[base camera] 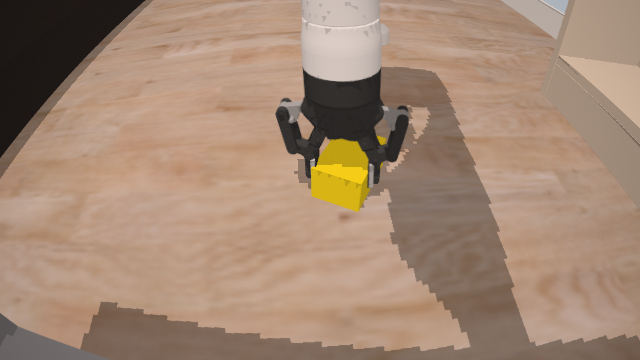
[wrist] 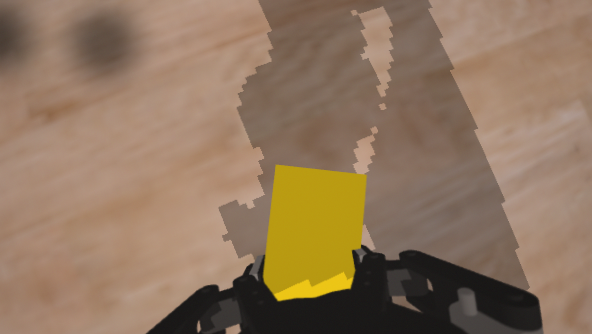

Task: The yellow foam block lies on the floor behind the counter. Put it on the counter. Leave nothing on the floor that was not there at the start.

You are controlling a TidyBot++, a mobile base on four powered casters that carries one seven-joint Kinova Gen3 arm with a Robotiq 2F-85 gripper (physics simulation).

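Places are measured from the arm's base along level axes (x ahead, y left, z up), in millimetres.
Pixels of known places: gripper, fingertip midpoint: (base camera: 343,181) (wrist: 307,260).
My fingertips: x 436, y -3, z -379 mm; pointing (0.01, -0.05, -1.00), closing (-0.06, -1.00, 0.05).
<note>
Behind a point stands the place of what it marks.
The yellow foam block (base camera: 335,187) @[z -369, x 414, y 5 mm] (wrist: 316,215) @[z -351, x 472, y -14 mm] sits low at the wooden floor (base camera: 200,240) @[z -396, x 339, y 151 mm] (wrist: 125,175) @[z -396, x 533, y 133 mm], turned a little. My gripper (base camera: 341,174) @[z -379, x 436, y -3 mm] (wrist: 307,260) @[z -379, x 436, y -3 mm] points down over it and is shut on it, with one finger pad against each long side. The near end of the block sticks out in front of the fingers in the base camera view. The palm hides part of its top in the wrist view. Whether the block's underside touches the floor is hard to tell. The counter top does not show in either view.
A dark, upright surface (base camera: 50,50) @[z -308, x 727, y 692 mm] runs along the left in the base camera view. A beige open cabinet or shelf unit (base camera: 590,117) @[z -351, x 624, y -452 mm] stands at the right. The arm's shadow falls across the floor to the right of the block. A grey edge (base camera: 45,345) shows at the bottom left corner.
</note>
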